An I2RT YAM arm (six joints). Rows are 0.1 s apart.
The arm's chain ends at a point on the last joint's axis. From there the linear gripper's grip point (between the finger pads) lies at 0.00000 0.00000 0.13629 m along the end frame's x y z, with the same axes.
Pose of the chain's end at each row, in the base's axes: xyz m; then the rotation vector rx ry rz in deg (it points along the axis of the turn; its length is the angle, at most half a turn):
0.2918, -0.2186, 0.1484, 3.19, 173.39, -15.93
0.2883, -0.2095, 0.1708, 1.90, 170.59, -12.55
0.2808, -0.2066, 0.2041, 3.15, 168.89, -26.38
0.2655, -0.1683, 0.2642, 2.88, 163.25, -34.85
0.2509, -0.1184, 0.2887, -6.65, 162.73, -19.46
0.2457, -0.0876, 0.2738, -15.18, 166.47, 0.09
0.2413, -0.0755, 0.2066, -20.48, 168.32, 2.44
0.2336, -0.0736, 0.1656, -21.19, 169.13, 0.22
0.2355, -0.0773, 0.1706, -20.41, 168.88, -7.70
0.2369, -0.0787, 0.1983, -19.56, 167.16, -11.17
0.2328, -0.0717, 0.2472, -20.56, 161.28, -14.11
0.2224, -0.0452, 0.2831, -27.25, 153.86, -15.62
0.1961, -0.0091, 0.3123, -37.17, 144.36, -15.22
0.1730, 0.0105, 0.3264, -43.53, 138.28, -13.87
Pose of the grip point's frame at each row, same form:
0.3052, -0.2436, 0.0151, 3.19, 173.39, -15.93
0.3092, -0.2296, 0.0376, 1.90, 170.59, -12.55
0.3012, -0.2483, 0.0759, 3.15, 168.89, -26.38
0.2946, -0.2237, 0.1432, 2.88, 163.25, -34.85
0.2894, -0.1483, 0.1614, -6.65, 162.73, -19.46
0.2758, -0.0847, 0.1409, -15.18, 166.47, 0.09
0.2653, -0.0687, 0.0726, -20.48, 168.32, 2.44
0.2560, -0.0704, 0.0312, -21.19, 169.13, 0.22
0.2598, -0.0867, 0.0368, -20.41, 168.88, -7.70
0.2655, -0.0933, 0.0658, -19.56, 167.16, -11.17
0.2746, -0.0895, 0.1187, -20.56, 161.28, -14.11
0.2790, -0.0615, 0.1602, -27.25, 153.86, -15.62
0.2685, -0.0170, 0.1971, -37.17, 144.36, -15.22
0.2531, 0.0110, 0.2162, -43.53, 138.28, -13.87

